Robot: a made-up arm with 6 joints.
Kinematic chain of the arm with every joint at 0, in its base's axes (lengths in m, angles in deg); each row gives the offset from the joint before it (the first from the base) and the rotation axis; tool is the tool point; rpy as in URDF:
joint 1: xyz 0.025 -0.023 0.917 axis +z
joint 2: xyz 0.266 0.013 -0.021 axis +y
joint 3: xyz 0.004 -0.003 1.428 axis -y
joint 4: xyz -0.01 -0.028 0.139 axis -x
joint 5: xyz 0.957 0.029 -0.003 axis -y
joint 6: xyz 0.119 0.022 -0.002 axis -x
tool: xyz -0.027 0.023 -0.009 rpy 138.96 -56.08 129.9
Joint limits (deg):
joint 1: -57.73..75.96
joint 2: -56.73..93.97
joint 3: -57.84..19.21
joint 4: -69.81..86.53
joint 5: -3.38..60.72
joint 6: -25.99..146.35
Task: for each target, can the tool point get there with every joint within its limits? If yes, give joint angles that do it. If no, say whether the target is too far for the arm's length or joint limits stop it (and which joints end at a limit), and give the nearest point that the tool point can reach.
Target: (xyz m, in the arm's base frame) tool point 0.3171 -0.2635 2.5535
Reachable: yes | joints -46.95 -34.98 -14.17 36.59 34.19 41.30
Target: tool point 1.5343 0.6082 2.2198
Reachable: yes | joints 23.29 13.09 4.69 65.22 5.27 76.17
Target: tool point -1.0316 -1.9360 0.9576
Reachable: no: joint limits stop it (at a limit: joint 1, joint 3, joint 4, joint 5, joint 6) | nearest point 0.6205 -1.1120 0.9721 | short by 1.846 m
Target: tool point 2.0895 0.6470 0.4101
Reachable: yes | joints 16.63 72.98 4.01 -5.48 31.23 7.73
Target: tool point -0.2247 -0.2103 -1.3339
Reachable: no: joint limits stop it (at a limit: joint 1, joint 2, joint 4) | nearest point 0.5662 -0.9081 -0.0409 | short by 1.669 m
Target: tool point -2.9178 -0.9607 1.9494
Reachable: no: too far | nearest point -0.8560 -0.3037 2.7050 | short by 2.292 m
